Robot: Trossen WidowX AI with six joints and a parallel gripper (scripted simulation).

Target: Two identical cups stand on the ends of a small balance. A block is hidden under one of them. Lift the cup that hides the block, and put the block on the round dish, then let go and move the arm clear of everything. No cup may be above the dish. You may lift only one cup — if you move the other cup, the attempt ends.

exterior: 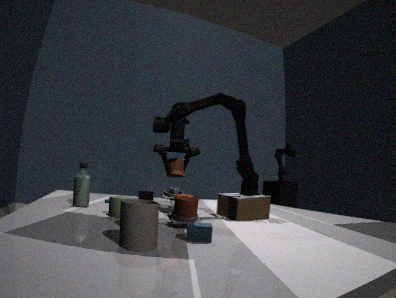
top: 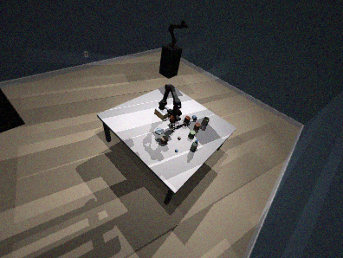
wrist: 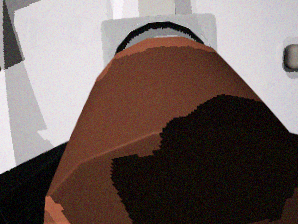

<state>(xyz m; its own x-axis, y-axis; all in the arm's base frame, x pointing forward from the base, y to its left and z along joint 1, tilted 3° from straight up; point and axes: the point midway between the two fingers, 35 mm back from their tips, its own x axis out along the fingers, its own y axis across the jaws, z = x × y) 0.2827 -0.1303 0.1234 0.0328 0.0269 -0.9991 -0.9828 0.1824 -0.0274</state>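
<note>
Right now the grey block is 10 mm to the left of my gripper tip and 80 mm below it. From my gripper tip the other things lie so: balance (30 mm ahead, 130 mm to the left, 130 mm below); round pale blue dish (70 mm behind, 120 mm to the right, 170 mm below); orange-brown cup (20 mm to the right, 10 mm above).
</note>
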